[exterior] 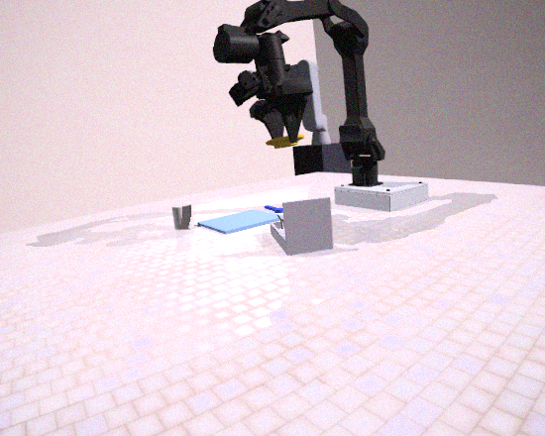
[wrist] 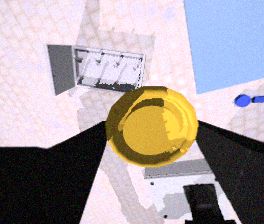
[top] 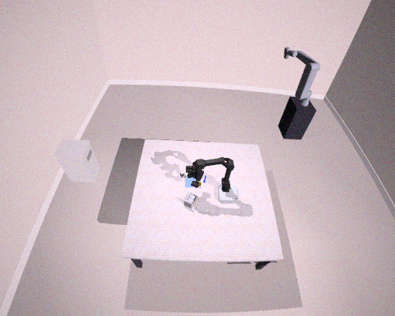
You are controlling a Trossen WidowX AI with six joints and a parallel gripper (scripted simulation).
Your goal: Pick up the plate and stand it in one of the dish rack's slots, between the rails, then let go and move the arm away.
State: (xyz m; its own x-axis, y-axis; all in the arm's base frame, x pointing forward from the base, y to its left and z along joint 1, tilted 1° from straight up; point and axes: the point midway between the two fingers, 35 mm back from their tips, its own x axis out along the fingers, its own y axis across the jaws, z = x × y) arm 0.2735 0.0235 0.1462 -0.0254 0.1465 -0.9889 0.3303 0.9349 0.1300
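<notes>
My gripper tip is 13 cm above the grey dish rack, 7 cm to the right of it and 5 cm short of it. From my gripper tip the other things lie so: yellow plate: 1 cm above; cup: 22 cm to the right, 13 cm below, 13 cm ahead; blue mat: 16 cm below, 14 cm to the right, 2 cm ahead.
</notes>
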